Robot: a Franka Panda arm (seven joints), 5 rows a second.
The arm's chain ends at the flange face. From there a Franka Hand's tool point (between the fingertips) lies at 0.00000 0.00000 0.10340 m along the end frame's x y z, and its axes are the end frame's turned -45 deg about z.
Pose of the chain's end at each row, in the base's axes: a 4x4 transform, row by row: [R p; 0 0 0 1], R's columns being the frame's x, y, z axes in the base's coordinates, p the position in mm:
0.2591 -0.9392 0.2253 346.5; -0.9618 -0.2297 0.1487 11.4; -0.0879 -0.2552 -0.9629 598.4; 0 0 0 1
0.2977 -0.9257 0.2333 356.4; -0.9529 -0.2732 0.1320 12.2; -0.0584 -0.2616 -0.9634 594.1; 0 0 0 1
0.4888 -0.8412 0.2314 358.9; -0.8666 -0.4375 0.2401 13.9; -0.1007 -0.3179 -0.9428 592.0; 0 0 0 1
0.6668 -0.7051 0.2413 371.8; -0.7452 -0.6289 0.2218 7.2; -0.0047 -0.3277 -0.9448 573.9; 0 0 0 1
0.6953 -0.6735 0.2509 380.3; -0.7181 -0.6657 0.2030 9.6; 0.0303 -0.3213 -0.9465 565.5; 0 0 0 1
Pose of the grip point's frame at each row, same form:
0.8473 -0.4809 0.2253 369.8; -0.5177 -0.8425 0.1487 26.8; 0.1183 -0.2426 -0.9629 498.8; 0 0 0 1
0.8651 -0.4441 0.2333 380.5; -0.4806 -0.8670 0.1320 25.8; 0.1437 -0.2263 -0.9634 494.5; 0 0 0 1
0.9405 -0.2492 0.2314 382.8; -0.3034 -0.9221 0.2401 38.7; 0.1536 -0.2960 -0.9428 494.5; 0 0 0 1
0.9701 -0.0271 0.2413 396.8; -0.0822 -0.9716 0.2218 30.1; 0.2284 -0.2350 -0.9448 476.2; 0 0 0 1
0.9679 0.0154 0.2509 406.2; -0.0371 -0.9785 0.2030 30.6; 0.2486 -0.2058 -0.9465 467.6; 0 0 0 1

